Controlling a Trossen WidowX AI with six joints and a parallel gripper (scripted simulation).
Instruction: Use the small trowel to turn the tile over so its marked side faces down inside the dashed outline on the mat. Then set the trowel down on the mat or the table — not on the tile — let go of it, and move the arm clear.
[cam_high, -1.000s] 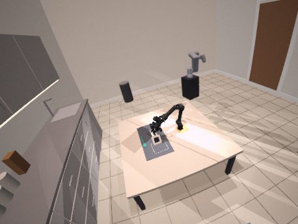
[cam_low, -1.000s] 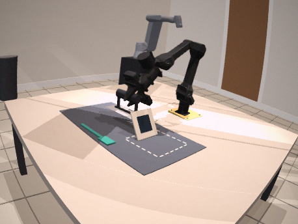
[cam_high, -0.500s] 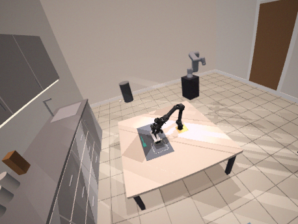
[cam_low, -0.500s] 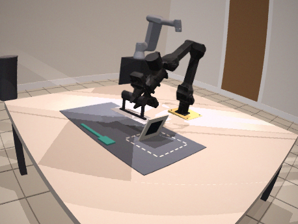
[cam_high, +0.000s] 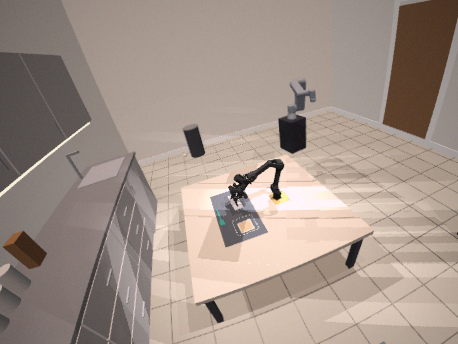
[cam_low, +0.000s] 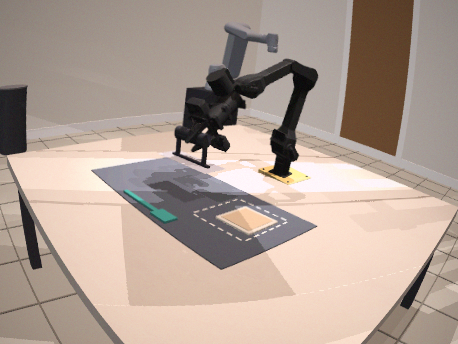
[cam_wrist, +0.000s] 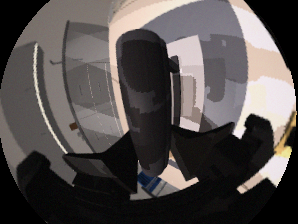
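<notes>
The dark grey mat is 1 cm to the left of my gripper tip and 15 cm below it. Also, from my gripper tip: tile 1 cm ahead, 21 cm to the left, 13 cm below; then flat green tool 14 cm ahead, 1 cm to the left, 13 cm below.
</notes>
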